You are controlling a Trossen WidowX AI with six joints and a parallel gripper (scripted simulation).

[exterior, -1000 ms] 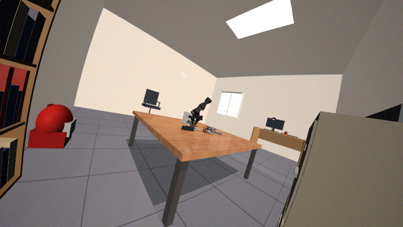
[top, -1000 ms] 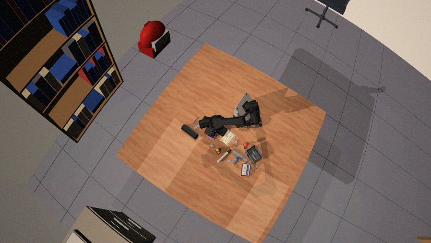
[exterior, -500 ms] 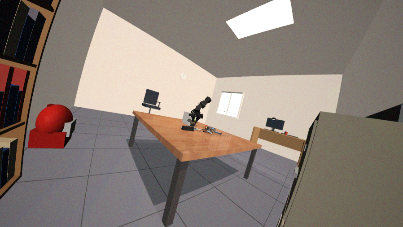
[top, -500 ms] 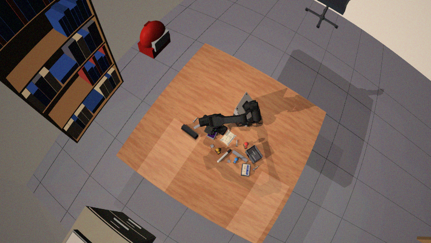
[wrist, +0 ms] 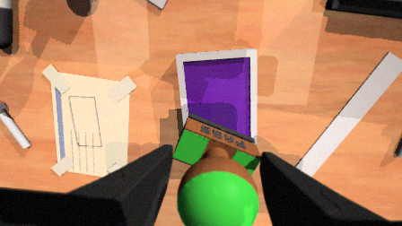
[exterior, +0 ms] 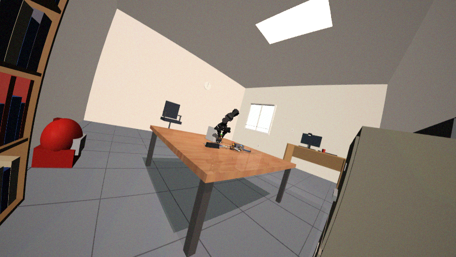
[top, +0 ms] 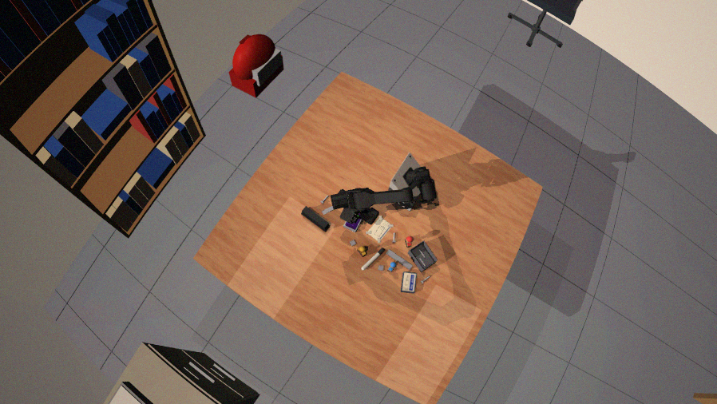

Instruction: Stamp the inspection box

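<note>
Now: the cream card 11 cm to the left of my gripper tip, 9 cm below it and 4 cm behind it. Round my gripper tip: ruler (11 cm to the right, 9 cm below, 1 cm behind); then purple ink pad (8 cm below); then yellow stamp (11 cm to the left, 10 cm ahead, 7 cm below).
</note>
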